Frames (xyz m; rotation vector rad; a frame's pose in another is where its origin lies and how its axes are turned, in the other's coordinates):
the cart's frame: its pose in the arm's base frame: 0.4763 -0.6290 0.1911 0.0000 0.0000 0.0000
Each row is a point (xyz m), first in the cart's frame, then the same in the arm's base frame.
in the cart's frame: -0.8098 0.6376 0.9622
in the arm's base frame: -0.3335 0.0086 1.1533
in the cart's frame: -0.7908 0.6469 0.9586
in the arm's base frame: -0.3145 0.0179 1.1497
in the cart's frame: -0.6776 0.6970 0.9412
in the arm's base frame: -0.2013 0.0680 1.1323
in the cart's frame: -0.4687 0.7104 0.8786
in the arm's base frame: 0.0076 0.0814 1.0697
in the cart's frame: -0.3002 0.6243 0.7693
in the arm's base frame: 0.1761 -0.0047 0.9604
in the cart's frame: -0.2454 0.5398 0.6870
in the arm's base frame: 0.2309 -0.0892 0.8781
